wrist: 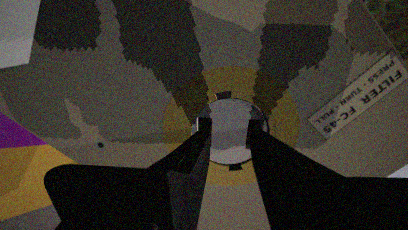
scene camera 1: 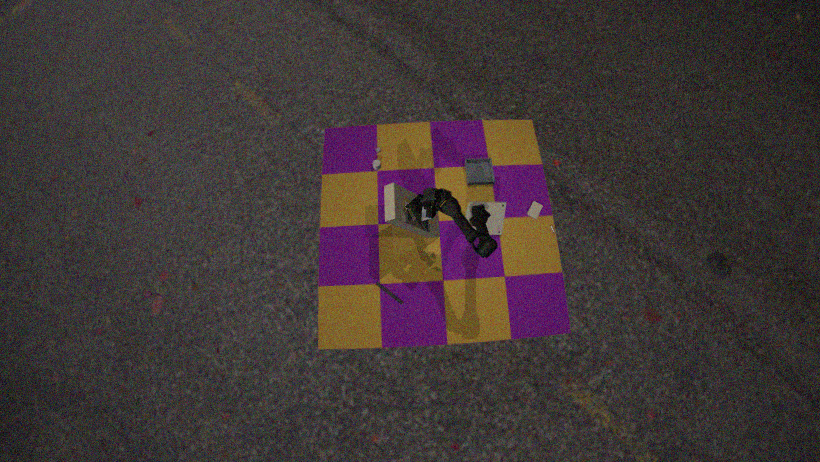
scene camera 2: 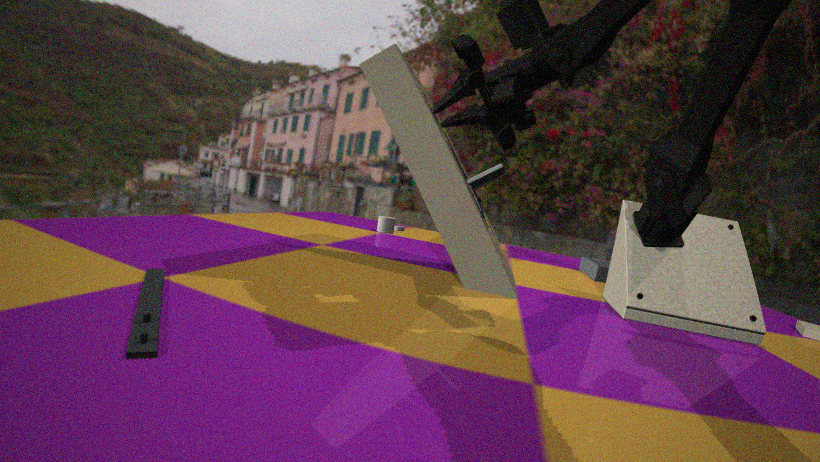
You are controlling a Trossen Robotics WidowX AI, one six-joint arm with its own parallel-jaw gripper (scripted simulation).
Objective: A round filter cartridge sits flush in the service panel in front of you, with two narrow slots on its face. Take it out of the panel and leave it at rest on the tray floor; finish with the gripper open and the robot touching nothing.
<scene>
I see my gripper (scene camera 2: 436, 118), a beige service panel (scene camera 2: 466, 231) and a black bar (scene camera 2: 143, 343).
My gripper shows as well in the wrist view (wrist: 230, 133). The beige service panel is seen too in scene camera 1 (scene camera 1: 395, 196).
</scene>
